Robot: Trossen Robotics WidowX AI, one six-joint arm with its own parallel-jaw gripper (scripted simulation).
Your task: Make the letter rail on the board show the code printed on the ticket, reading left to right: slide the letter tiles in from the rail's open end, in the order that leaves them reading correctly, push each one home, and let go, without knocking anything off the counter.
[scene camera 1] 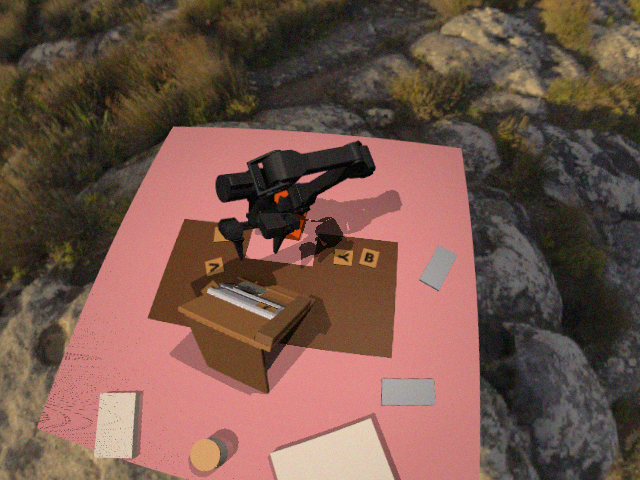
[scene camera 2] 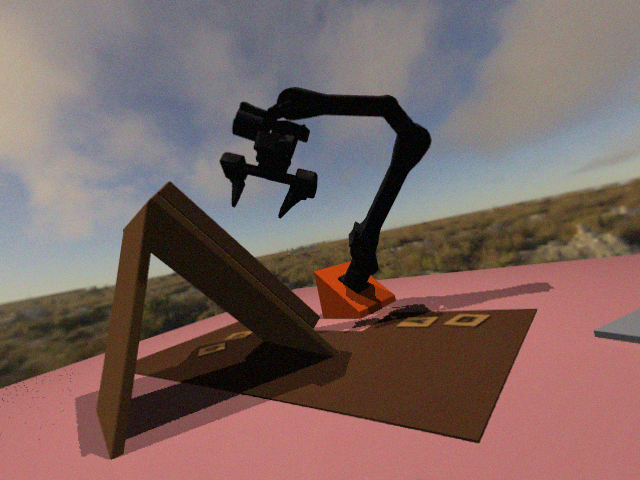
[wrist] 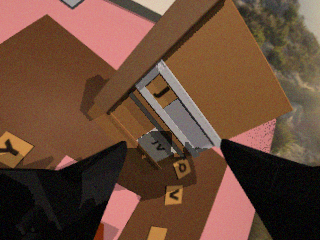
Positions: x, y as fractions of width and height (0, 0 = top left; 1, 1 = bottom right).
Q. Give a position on a brown mat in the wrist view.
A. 0.18, 0.32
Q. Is my gripper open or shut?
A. Open.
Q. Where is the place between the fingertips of my gripper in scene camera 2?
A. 0.40, 0.44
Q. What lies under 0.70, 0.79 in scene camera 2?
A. A brown mat.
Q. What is my gripper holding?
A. Nothing.
